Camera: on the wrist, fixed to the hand. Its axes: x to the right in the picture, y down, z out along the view.
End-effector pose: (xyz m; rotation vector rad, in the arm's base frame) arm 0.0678 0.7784 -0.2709 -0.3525 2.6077 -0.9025
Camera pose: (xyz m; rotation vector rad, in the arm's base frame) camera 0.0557 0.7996 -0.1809 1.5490 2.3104 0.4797
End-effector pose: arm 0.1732 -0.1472 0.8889 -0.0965 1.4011 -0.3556
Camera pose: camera 0.0832 -0.1670 0.9032 0.5112 1.4788 1.4257
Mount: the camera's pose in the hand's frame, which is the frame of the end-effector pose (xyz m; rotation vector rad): -0.0189 -0.0394 -0.0824 -0.6717 0.3407 1.5458
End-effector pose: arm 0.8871 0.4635 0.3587 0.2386 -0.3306 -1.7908
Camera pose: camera 0.8832 0.4826 0.2675 -0.1884 0.3161 -0.2397
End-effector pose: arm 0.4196 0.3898 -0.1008 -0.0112 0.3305 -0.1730
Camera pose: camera 0.3687 0.3556 -0.1711 -0.3818 0.6392 1.4877
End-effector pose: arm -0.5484 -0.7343 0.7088 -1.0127 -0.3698 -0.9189
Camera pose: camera -0.6020 -0.8035 0.6767 -1.3082 1.0023 0.2745
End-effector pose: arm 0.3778 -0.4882 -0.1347 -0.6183 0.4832 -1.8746
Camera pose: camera 0.3043 -0.4526 -0.1798 -0.1502 1.3426 -0.2862
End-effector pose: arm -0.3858 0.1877 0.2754 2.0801 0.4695 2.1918
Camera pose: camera -0.4715 0.2066 0.2439 -1.1466 1.5224 -1.7227
